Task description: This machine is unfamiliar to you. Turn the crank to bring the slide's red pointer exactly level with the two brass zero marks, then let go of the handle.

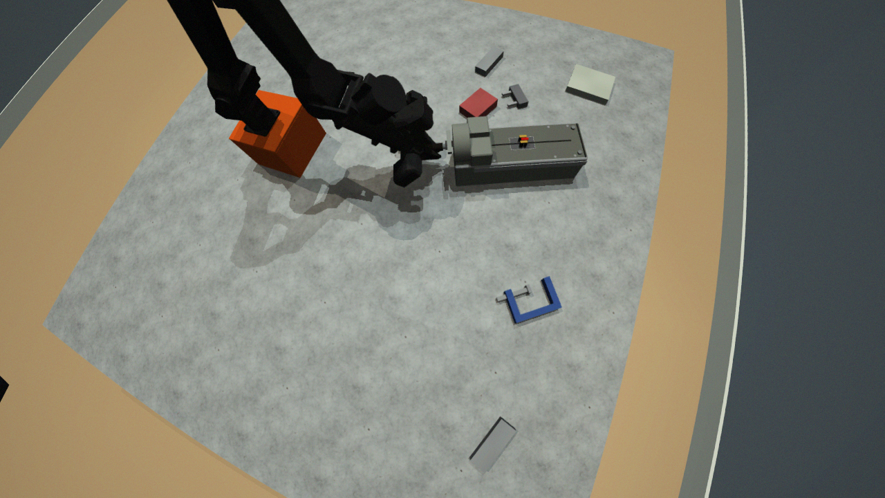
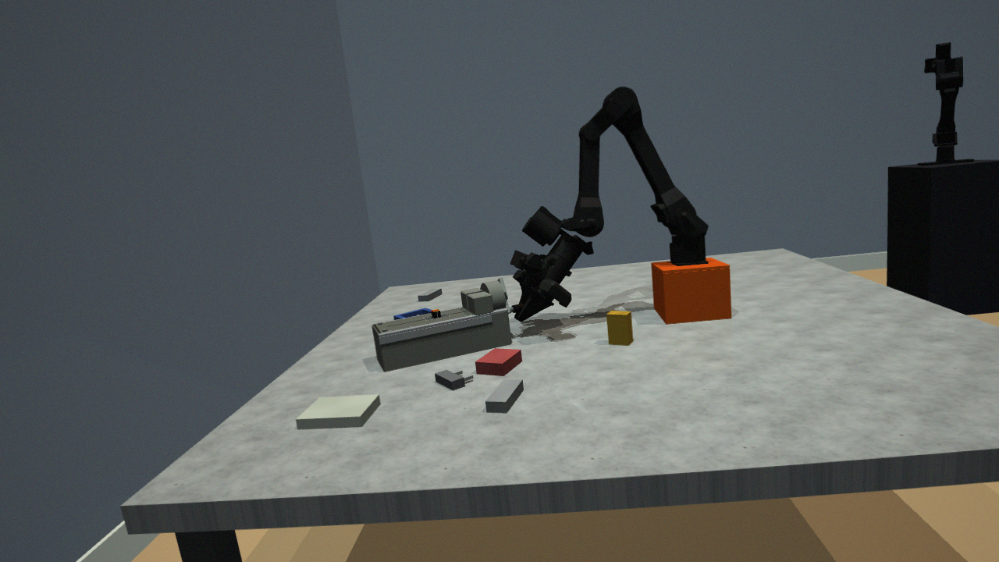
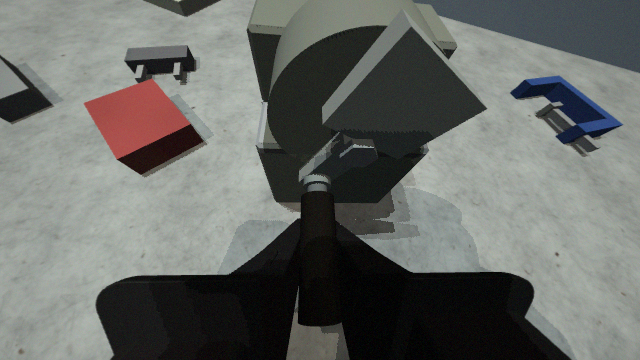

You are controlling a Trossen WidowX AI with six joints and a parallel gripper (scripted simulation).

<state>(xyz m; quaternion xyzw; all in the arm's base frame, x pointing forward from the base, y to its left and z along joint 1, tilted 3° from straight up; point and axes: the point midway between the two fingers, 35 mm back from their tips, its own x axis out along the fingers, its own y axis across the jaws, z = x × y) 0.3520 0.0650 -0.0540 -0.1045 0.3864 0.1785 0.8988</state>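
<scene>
Now: gripper tip 160 mm short of the red pointer, 60 mm to the right of it and 40 mm below it. From my gripper tip the other things lie so: black crank handle: 20 mm behind, 10 mm to the right, 20 mm above; yellow block: 200 mm behind, 90 mm to the left, 10 mm below; red block: 30 mm ahead, 180 mm to the left, 30 mm below.
</scene>
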